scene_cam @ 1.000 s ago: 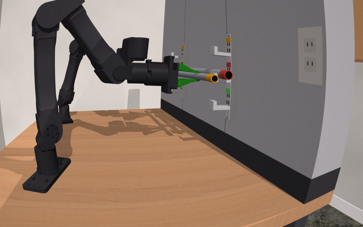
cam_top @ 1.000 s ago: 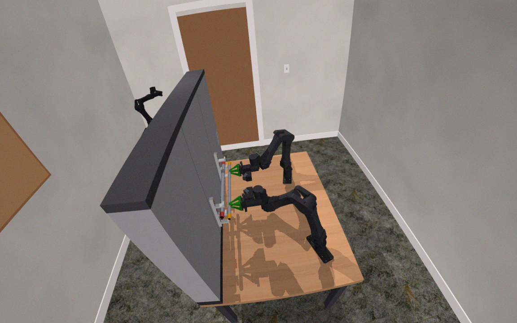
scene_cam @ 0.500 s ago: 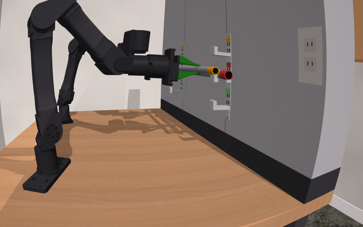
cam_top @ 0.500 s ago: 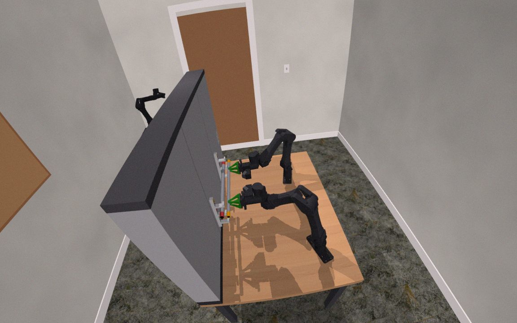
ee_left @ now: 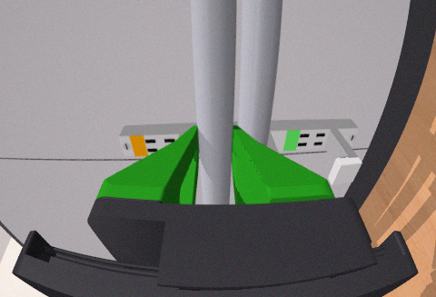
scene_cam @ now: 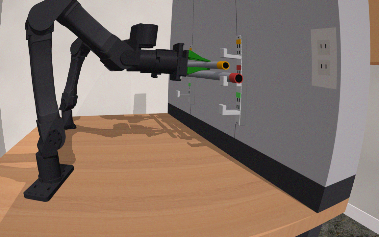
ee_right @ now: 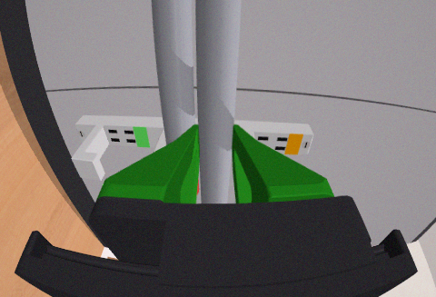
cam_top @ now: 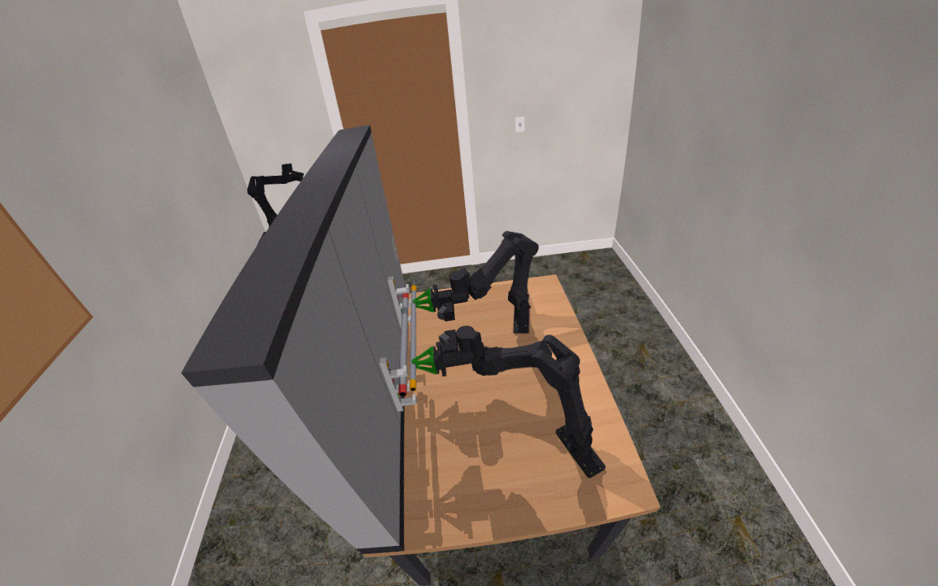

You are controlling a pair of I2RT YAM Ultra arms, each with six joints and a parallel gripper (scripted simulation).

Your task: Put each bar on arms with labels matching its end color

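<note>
My right gripper is now 20 mm short of the orange-ended bar and 150 mm to the right of it. From my right hand the other things lie so: grey wall panel (170 mm ahead, 180 mm to the left, 160 mm above); then red-ended bar (60 mm ahead, 140 mm to the left, 30 mm below); then black base strip (110 mm ahead, 180 mm to the left, 240 mm below).
</note>
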